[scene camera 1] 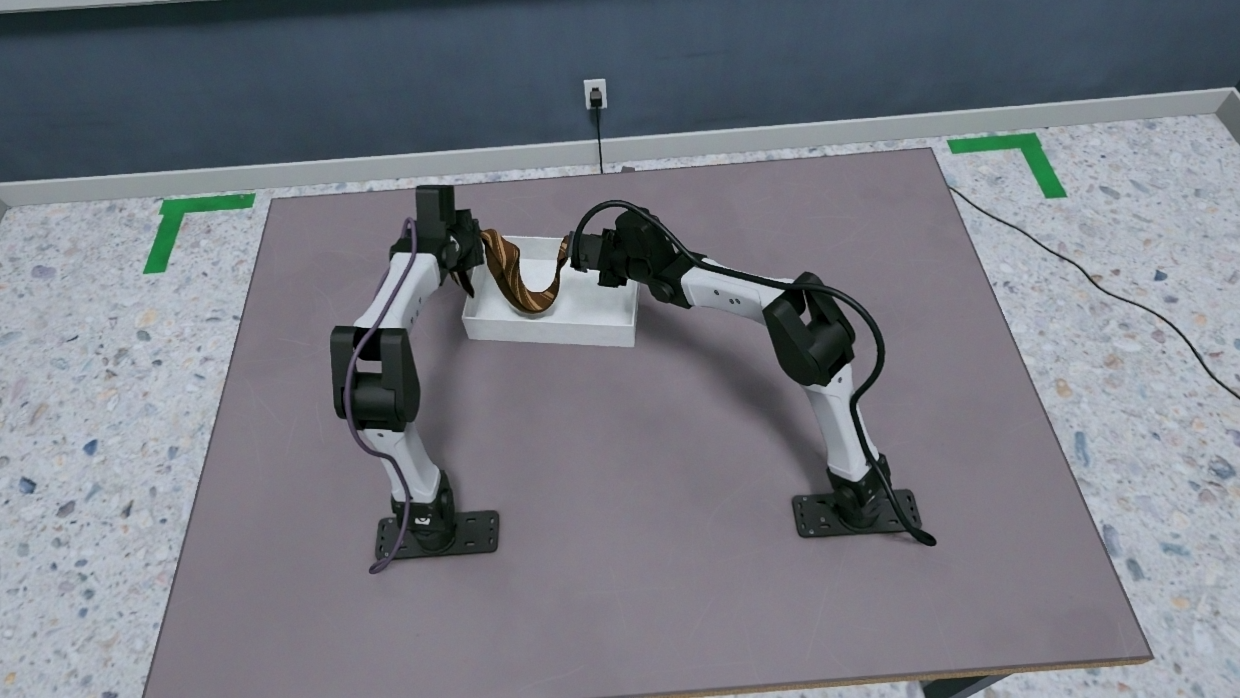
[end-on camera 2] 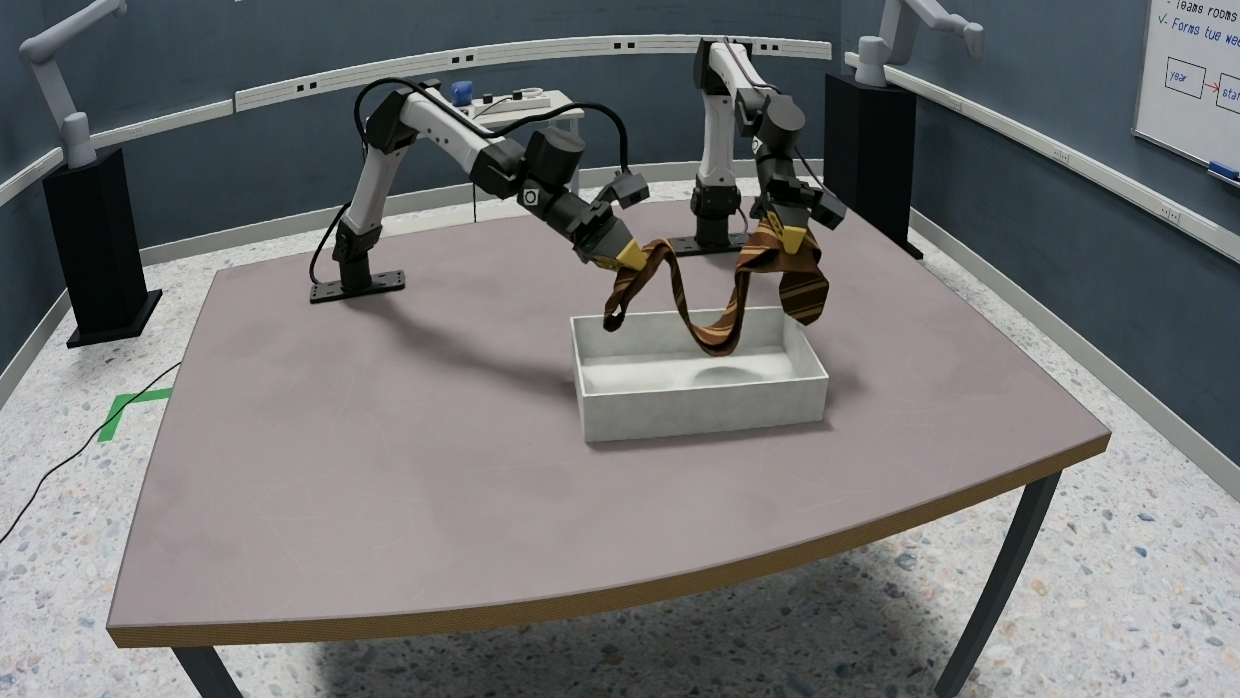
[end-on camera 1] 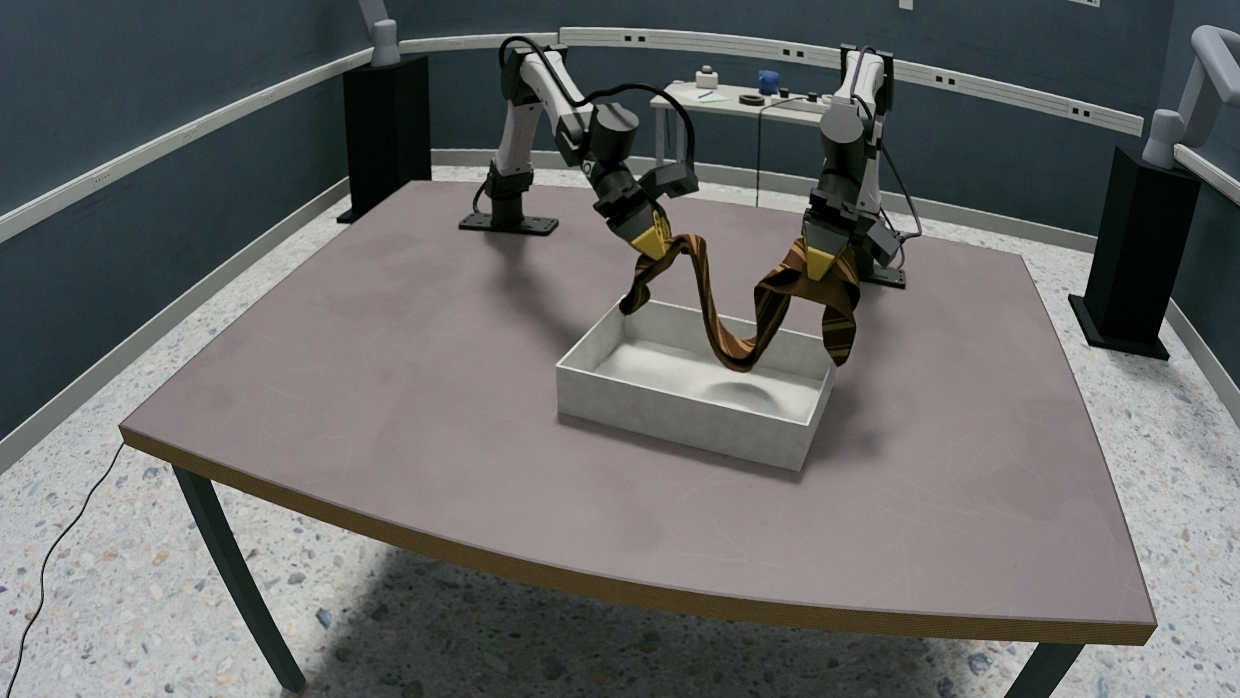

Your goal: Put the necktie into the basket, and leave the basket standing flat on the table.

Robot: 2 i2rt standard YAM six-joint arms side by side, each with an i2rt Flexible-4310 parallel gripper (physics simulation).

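Observation:
A brown striped necktie (scene camera 1: 529, 297) (end-on camera 1: 736, 351) (end-on camera 2: 717, 336) hangs from both grippers, its middle sagging in a U over the white basket (scene camera 1: 555, 332) (end-on camera 1: 676, 424) (end-on camera 2: 702, 416). The basket stands flat on the table. My left gripper (end-on camera 1: 820, 264) (end-on camera 2: 790, 239) is shut on the necktie near its wide end, which hangs down by the basket's short side. My right gripper (end-on camera 1: 656, 246) (end-on camera 2: 634, 257) is shut on the necktie near its narrow end, which hangs down near the basket's other short side. Both grippers are above the rim level. In the scene view the fingertips are hidden.
The grey-mauve table (scene camera 1: 659, 572) (end-on camera 1: 390, 381) (end-on camera 2: 364, 485) carries both arm bases. The right arm reaches in from the right of the scene view, and the left arm stands at the left. Black and purple cables loop along the arms.

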